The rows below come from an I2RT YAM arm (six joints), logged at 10 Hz.
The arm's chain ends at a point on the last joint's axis. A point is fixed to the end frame.
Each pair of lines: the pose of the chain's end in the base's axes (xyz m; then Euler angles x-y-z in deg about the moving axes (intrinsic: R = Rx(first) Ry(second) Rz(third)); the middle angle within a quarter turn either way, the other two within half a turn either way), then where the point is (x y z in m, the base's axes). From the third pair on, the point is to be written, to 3 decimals.
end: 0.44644, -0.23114, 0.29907, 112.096, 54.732, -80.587
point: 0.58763 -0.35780 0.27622
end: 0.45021, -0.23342, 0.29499, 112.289, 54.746, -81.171
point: 0.59158 -0.35985 0.27201
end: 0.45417, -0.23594, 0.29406, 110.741, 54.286, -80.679
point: 0.594 -0.364 0.274
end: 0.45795, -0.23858, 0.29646, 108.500, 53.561, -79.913
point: 0.596 -0.369 0.280
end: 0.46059, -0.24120, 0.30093, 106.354, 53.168, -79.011
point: 0.598 -0.374 0.289
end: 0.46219, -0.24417, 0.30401, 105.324, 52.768, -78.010
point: 0.598 -0.378 0.294
